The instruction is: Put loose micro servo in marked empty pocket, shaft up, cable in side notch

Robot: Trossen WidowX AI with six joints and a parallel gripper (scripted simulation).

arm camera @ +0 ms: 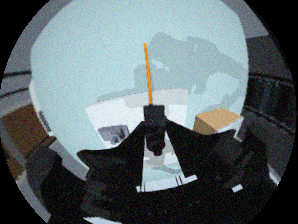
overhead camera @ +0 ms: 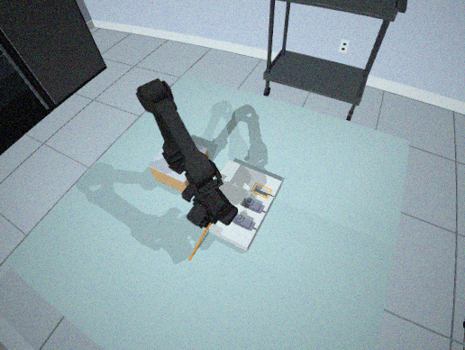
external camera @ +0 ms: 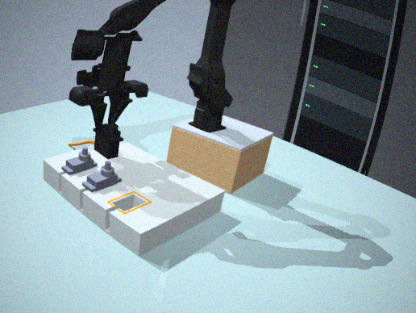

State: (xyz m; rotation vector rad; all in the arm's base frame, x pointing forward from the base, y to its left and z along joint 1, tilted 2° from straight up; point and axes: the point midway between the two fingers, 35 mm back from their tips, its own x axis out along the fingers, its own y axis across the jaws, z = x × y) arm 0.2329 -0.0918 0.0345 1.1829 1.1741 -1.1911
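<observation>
The white deck is 11 cm to the left of my gripper tip, 7 cm below it and 2 cm behind it.
</observation>
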